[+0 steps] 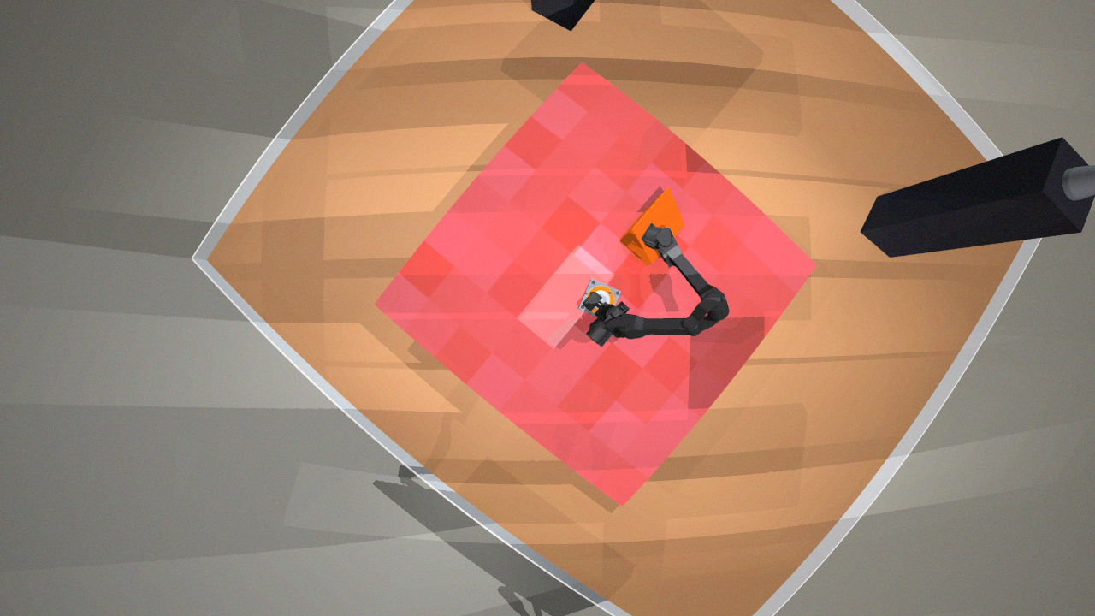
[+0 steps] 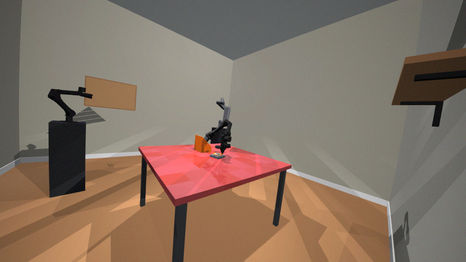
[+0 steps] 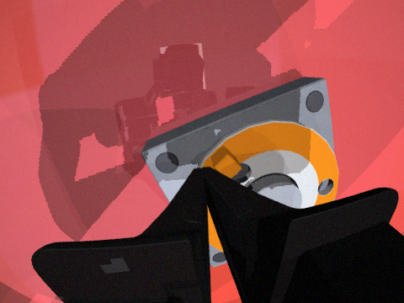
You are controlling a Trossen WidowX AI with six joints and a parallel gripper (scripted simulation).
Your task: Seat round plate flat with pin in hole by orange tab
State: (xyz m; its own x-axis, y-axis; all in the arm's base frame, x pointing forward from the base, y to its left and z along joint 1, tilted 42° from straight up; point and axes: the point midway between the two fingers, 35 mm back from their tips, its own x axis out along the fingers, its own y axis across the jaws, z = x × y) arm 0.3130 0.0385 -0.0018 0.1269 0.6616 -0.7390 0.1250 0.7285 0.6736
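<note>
Right now the round plate is 30 mm to the right of my gripper tip and 20 mm behind it. Round my gripper tip: grey square base (40 mm to the right, 40 mm behind, 20 mm below).
</note>
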